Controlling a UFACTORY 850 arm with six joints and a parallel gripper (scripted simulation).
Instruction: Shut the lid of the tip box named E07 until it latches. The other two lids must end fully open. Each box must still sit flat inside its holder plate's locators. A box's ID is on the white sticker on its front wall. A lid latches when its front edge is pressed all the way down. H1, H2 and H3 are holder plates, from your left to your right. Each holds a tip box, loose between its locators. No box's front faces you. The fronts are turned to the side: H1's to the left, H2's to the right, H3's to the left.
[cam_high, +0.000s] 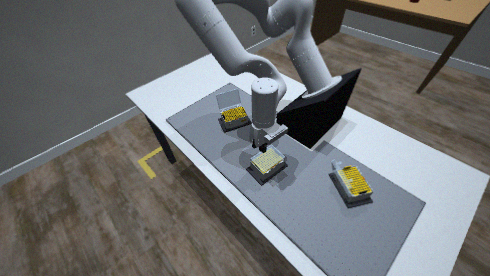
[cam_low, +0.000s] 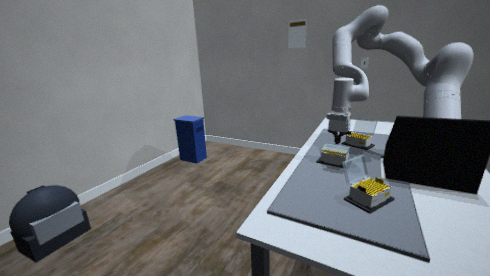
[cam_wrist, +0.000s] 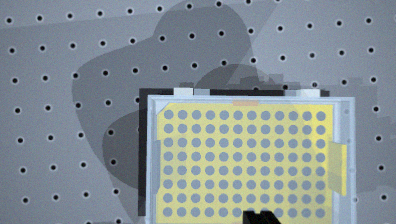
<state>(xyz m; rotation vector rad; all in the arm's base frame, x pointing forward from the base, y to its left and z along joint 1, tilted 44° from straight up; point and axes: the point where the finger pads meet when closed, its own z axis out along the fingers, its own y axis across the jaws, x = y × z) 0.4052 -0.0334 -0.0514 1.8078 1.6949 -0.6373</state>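
The clear lid is 50 mm below my hand and 30 mm to the left of it. The rest, counted from my hand: tip box lid: 300 mm to the left, 110 mm behind, 10 mm below; tip box: 330 mm to the left, 160 mm behind, 40 mm below.
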